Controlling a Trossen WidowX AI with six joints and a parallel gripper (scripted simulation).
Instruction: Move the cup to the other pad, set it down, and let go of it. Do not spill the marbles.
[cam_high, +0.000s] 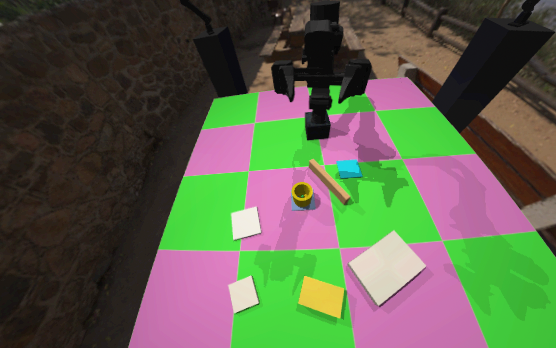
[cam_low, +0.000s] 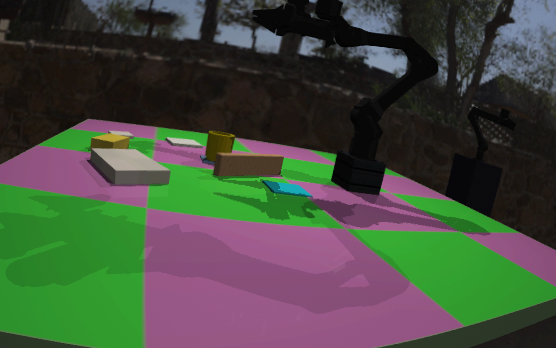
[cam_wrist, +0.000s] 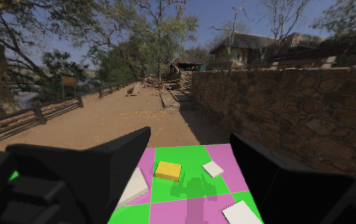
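Now: the yellow cup 360 mm below my gripper tip and 30 mm to the right of it. Also, from my gripper tip: light blue pad (410 mm below, 20 mm to the right, 10 mm ahead); then teal pad (410 mm below, 150 mm to the left, 150 mm behind); then wooden bar (390 mm below, 70 mm behind, 60 mm to the left).
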